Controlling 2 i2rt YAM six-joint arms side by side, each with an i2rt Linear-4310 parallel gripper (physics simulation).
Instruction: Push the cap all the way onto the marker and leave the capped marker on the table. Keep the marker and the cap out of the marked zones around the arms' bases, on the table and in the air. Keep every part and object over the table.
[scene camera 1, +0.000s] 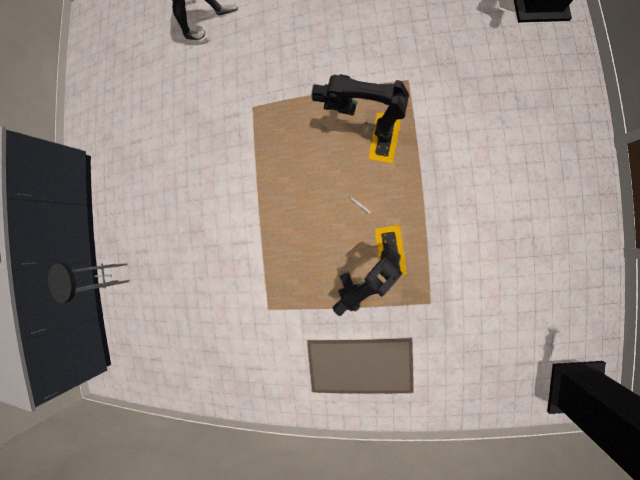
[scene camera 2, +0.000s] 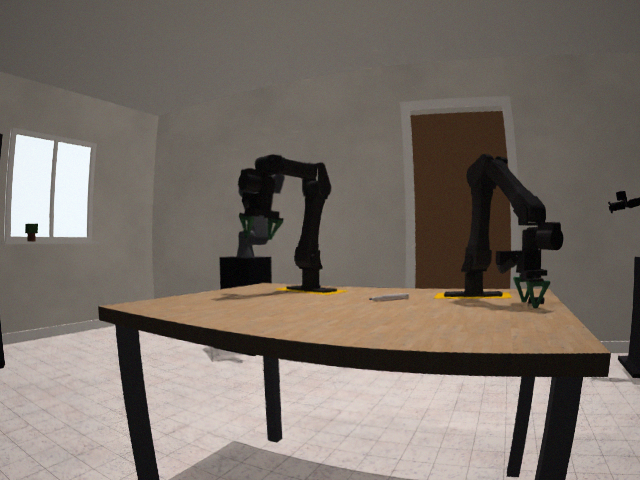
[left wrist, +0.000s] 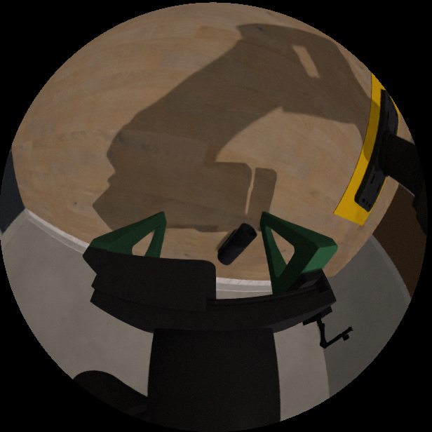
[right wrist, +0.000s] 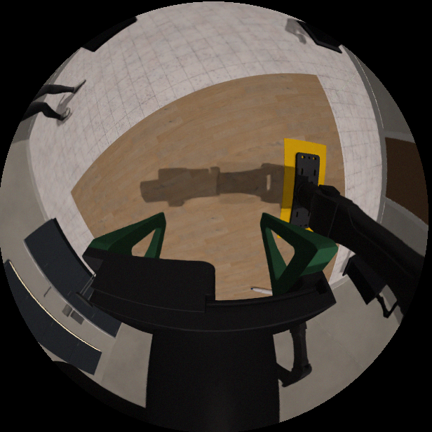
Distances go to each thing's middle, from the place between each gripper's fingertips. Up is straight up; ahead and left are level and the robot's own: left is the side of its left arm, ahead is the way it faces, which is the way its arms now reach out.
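My left gripper sits 1 cm below the black cap (left wrist: 242, 236), and it is 2 cm to the right of the cap and 3 cm past it.
Counted from my right hand, the black cap is 180 mm below, 900 mm to the left of it and 40 mm behind it.
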